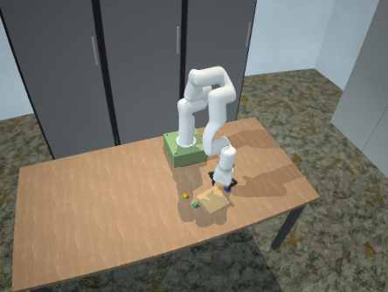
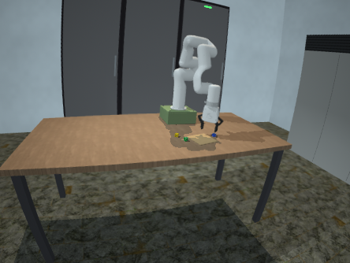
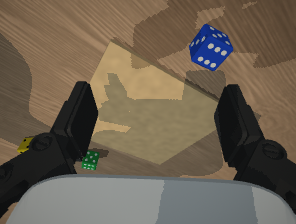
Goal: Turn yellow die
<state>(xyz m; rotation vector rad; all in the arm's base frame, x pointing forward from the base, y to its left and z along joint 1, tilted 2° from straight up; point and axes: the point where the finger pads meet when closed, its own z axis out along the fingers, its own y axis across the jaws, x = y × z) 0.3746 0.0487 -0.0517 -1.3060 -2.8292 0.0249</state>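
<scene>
The blue die lies 10 mm ahead of my hand, 40 mm to the left of it and 40 mm below it. From my hand the other things lie so: yellow die (40 mm behind, 200 mm to the right, 40 mm below); tan mat (40 mm ahead, 70 mm to the right, 50 mm below); green die (30 mm ahead, 180 mm to the right, 40 mm below).
</scene>
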